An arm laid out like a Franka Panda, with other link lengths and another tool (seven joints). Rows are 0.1 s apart.
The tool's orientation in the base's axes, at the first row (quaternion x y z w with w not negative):
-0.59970 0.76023 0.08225 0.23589
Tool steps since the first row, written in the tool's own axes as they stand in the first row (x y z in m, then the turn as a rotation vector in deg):
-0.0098 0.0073 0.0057 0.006 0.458 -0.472
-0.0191 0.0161 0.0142 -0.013 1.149 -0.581
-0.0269 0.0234 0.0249 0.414 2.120 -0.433
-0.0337 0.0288 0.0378 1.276 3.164 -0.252
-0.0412 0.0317 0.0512 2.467 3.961 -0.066
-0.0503 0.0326 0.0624 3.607 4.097 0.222
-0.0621 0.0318 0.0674 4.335 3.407 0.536
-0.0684 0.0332 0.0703 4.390 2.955 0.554
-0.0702 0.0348 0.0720 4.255 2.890 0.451
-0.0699 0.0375 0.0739 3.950 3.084 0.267
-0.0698 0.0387 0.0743 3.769 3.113 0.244
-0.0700 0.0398 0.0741 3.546 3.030 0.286
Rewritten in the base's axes. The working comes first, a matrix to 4 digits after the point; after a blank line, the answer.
The tool's axes in the first row as the columns of a matrix, in the base's axes (used below as rounded here):
-0.1694 -0.9506 0.2600
-0.8730 0.2672 0.4080
-0.4573 -0.1579 -0.8752

-0.0038 0.0128 -0.0017 -0.559 -0.075 0.338
-0.0084 0.0268 -0.0062 -1.241 0.081 0.333
-0.0112 0.0399 -0.0132 -2.198 0.028 -0.145
-0.0118 0.0525 -0.0222 -3.289 -0.371 -0.863
-0.0098 0.0653 -0.0310 -4.200 -1.122 -1.696
-0.0062 0.0781 -0.0368 -4.448 -1.964 -2.491
-0.0022 0.0902 -0.0356 -3.834 -2.655 -2.989
-0.0017 0.0973 -0.0355 -3.409 -2.817 -2.959
-0.0025 0.1000 -0.0364 -3.351 -2.758 -2.797
-0.0046 0.1012 -0.0386 -3.531 -2.515 -2.527
-0.0056 0.1016 -0.0392 -3.534 -2.359 -2.429
-0.0067 0.1020 -0.0391 -3.407 -2.169 -2.350

